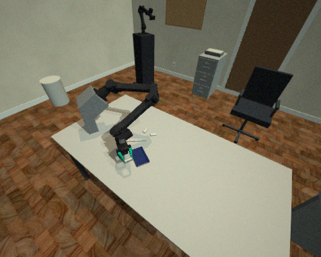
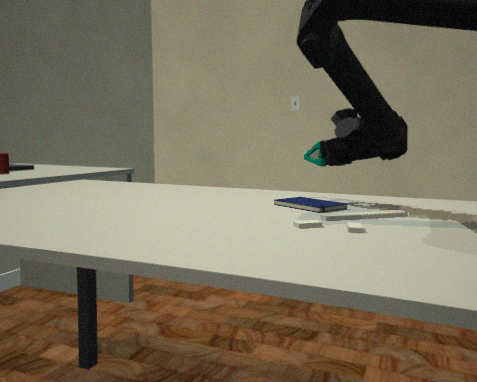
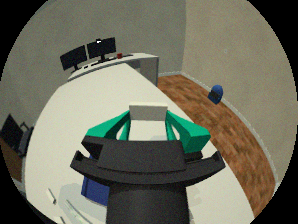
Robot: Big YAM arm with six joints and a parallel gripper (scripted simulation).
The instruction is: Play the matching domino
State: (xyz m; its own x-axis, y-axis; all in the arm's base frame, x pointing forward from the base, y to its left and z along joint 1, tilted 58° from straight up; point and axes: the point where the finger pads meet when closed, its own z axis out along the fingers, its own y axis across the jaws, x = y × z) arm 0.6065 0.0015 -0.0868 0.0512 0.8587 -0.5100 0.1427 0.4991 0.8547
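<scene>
The book lies 12 cm to the left of my hand, 12 cm below it and 6 cm behind it. Also, from my hand: white domino 1 cm ahead.
</scene>
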